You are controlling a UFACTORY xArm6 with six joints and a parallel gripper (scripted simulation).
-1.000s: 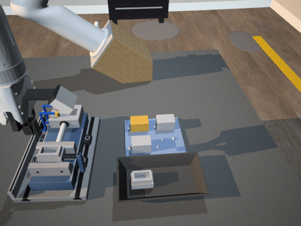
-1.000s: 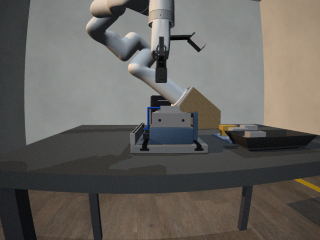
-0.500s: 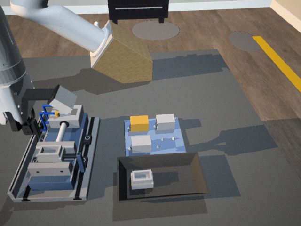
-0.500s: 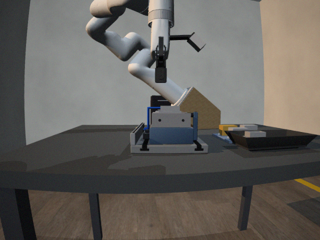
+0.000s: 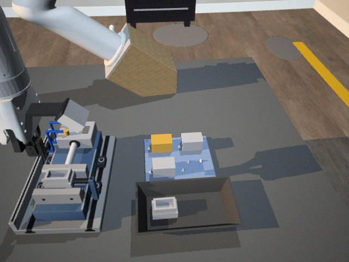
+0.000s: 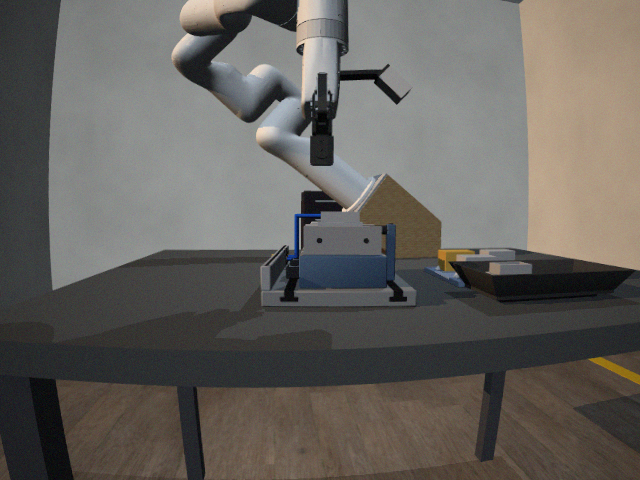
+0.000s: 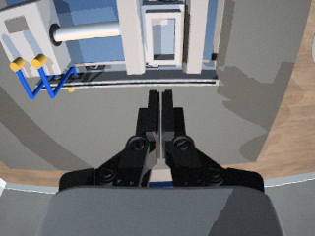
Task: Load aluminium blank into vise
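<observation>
Right now my hand is 4 cm short of the fixed jaw, 2 cm to the right of it and 12 cm above it. From my hand the other things lie so: cylinder block 16 cm behind, 4 cm to the left, 12 cm below; then work stop rod 1 cm ahead, 7 cm to the left, 11 cm below; then cylinder rod 8 cm behind, 3 cm to the left, 12 cm below.
</observation>
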